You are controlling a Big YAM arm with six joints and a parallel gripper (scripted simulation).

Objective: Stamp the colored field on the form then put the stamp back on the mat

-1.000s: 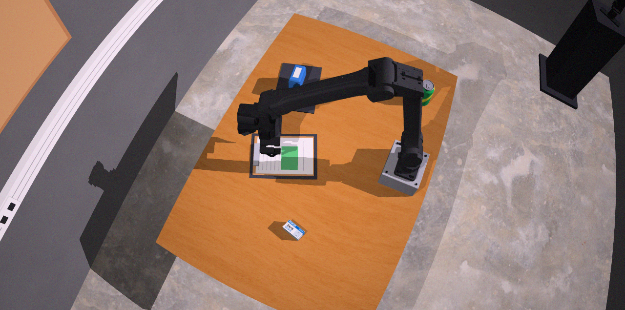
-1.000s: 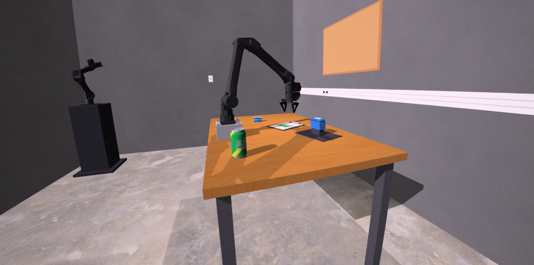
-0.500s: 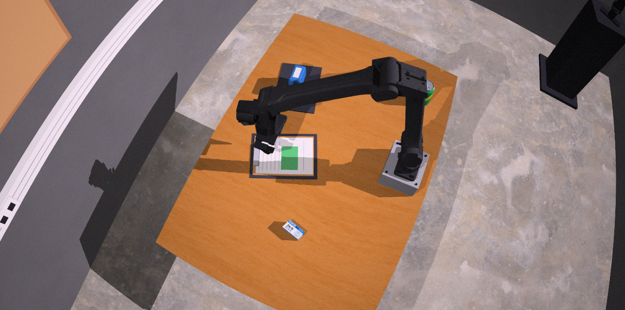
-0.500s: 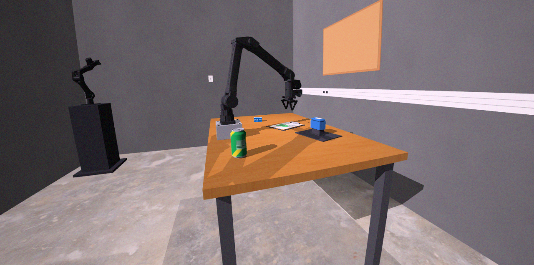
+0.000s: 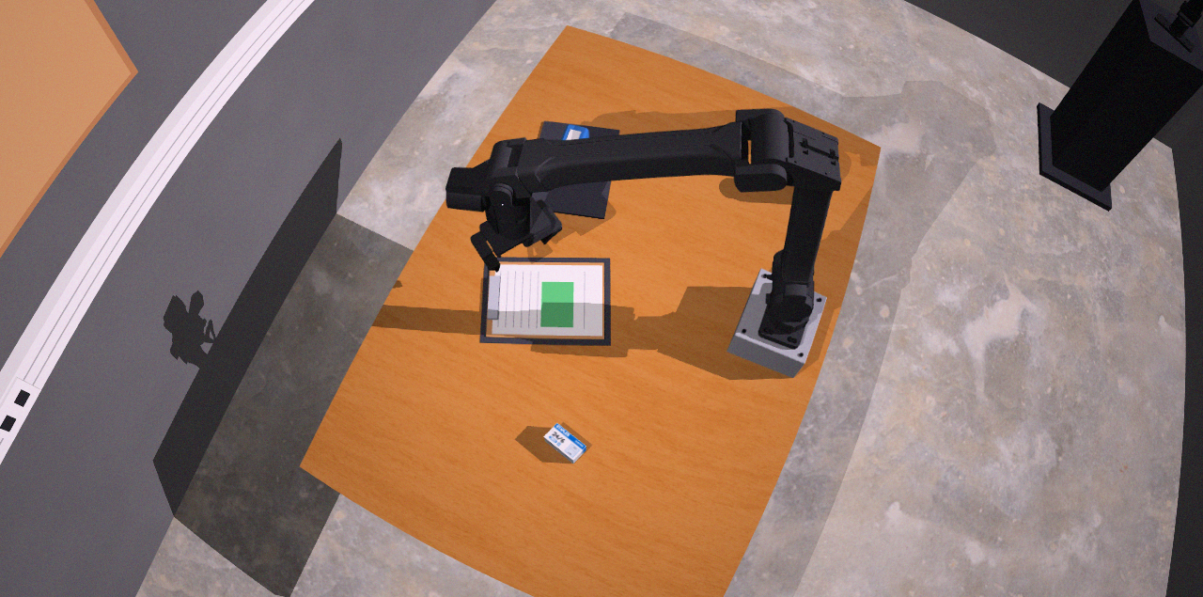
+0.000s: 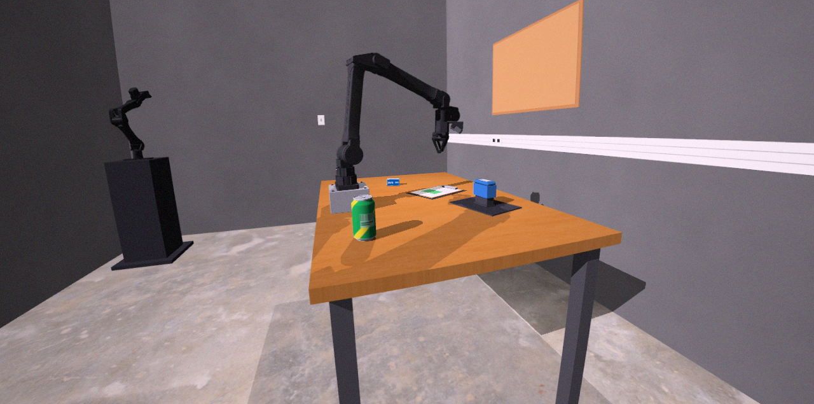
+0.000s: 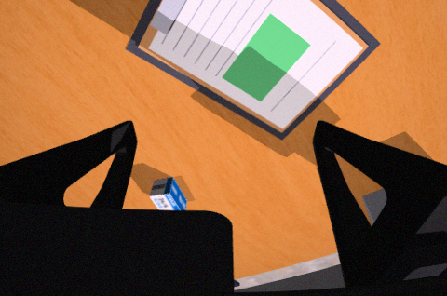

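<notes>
Right now my hand is 4 cm short of the blue stamp, 32 cm to the left of it and 15 cm above it. The rest, counted from my hand: clipboard 2 cm behind, 1 cm to the right, 20 cm below; then dark mat 4 cm ahead, 32 cm to the right, 20 cm below; then white box 18 cm behind, 24 cm to the left, 18 cm below.
</notes>
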